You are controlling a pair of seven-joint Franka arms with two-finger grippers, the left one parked.
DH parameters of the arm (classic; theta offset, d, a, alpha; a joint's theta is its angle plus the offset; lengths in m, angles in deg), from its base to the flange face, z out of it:
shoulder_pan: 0 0.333 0 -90
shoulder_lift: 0 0 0 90
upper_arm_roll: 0 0.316 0.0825 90
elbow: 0 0 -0.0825 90
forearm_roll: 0 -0.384 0 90
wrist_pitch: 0 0 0.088 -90
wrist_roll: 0 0.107 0 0
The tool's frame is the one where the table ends.
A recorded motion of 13 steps. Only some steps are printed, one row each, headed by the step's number.
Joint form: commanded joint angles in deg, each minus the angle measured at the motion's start. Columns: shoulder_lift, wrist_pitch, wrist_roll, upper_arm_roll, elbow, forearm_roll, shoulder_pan.
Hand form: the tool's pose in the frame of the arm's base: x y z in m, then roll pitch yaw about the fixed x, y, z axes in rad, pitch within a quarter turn. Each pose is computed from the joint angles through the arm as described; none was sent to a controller.
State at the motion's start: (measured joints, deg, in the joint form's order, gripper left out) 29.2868 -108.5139 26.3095 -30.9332 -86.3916 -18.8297 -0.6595
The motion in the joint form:
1: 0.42 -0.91 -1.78 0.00 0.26 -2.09 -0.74
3: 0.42 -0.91 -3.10 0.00 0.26 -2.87 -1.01
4: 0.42 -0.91 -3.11 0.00 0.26 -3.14 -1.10
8: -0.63 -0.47 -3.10 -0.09 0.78 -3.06 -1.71
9: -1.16 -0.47 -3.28 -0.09 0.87 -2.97 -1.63
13: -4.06 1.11 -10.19 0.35 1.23 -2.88 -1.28
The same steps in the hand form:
1: 0.6198 -0.2929 0.3961 -3.0822 0.0671 -1.0648
3: 0.6190 -0.2950 0.3962 -3.0691 0.0710 -1.0507
4: 0.6188 -0.2958 0.3963 -3.0651 0.0729 -1.0535
8: 0.6150 -0.3024 0.4115 -3.0495 0.0616 -1.0611
9: 0.6150 -0.3016 0.4180 -3.0420 0.0545 -1.0552
13: 0.6126 -0.2917 0.4491 -3.0013 0.0331 -0.9153

